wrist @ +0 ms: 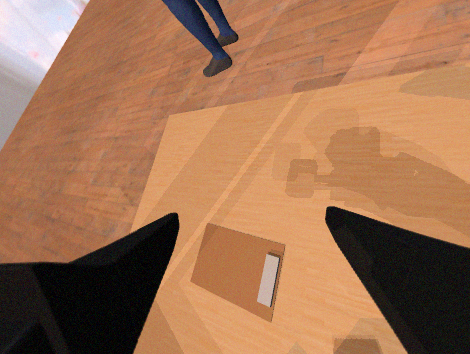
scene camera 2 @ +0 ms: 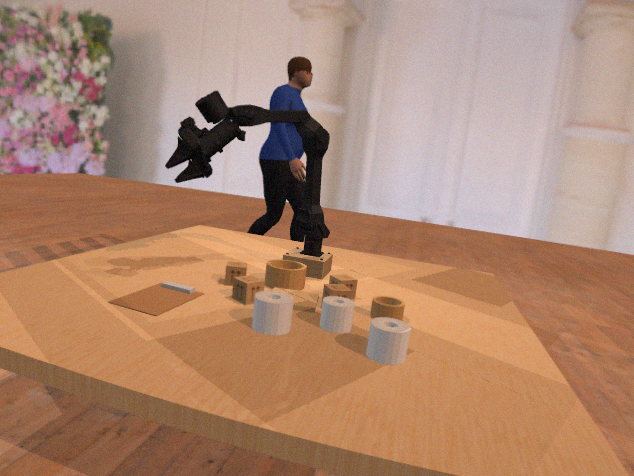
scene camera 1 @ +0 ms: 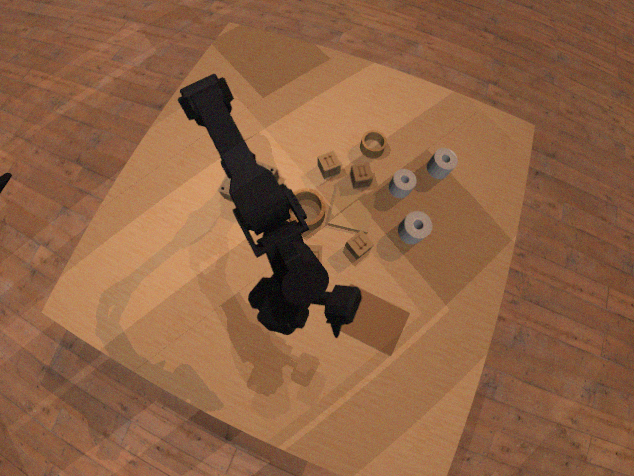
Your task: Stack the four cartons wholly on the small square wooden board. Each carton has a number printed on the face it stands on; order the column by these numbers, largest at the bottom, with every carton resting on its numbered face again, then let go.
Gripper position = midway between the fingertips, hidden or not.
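Note:
My gripper (wrist: 252, 216) shows in the wrist view. The gripper (scene camera 2: 171, 174) shows in scene camera 2 too. State of my gripper (scene camera 1: 313, 331): open, holding nothing.

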